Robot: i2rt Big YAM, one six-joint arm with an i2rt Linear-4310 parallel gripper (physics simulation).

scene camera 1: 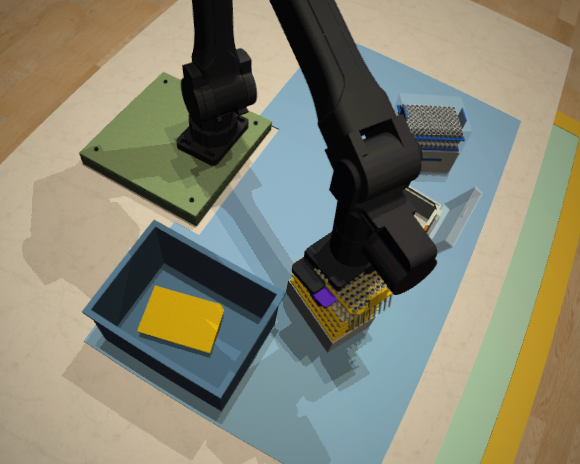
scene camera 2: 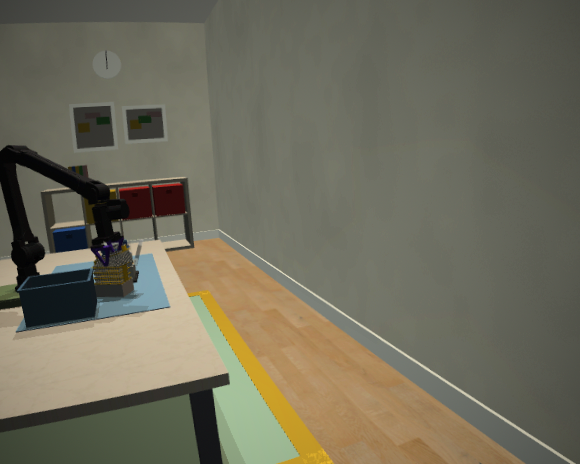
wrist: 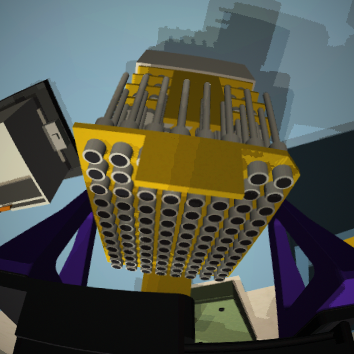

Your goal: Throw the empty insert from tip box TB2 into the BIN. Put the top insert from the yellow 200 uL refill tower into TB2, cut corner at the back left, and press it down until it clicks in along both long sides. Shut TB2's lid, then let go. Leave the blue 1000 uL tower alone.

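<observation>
The yellow 200 uL refill tower (scene camera 1: 334,324) (scene camera 2: 113,275) stands on the blue mat in front of the bin. Its top insert (scene camera 1: 365,286) (wrist: 189,162), full of grey tips, fills the wrist view. My gripper (scene camera 1: 356,285) (scene camera 2: 110,250) (wrist: 184,197) is open, low over the tower, with one purple finger on each side of the top insert. Tip box TB2 (scene camera 1: 427,208) (wrist: 60,165) stands open behind the tower, mostly hidden by the arm, its clear lid (scene camera 1: 463,215) swung out to the right. The BIN (scene camera 1: 127,272) (scene camera 2: 76,295) holds a flat yellow empty insert (scene camera 1: 179,319).
The blue 1000 uL tower (scene camera 1: 433,121) stands at the back right of the mat (scene camera 1: 316,391). The arm's base sits on a green plate (scene camera 1: 136,152) (wrist: 218,316) at the back left. The table edge runs near the right, by green and yellow floor stripes.
</observation>
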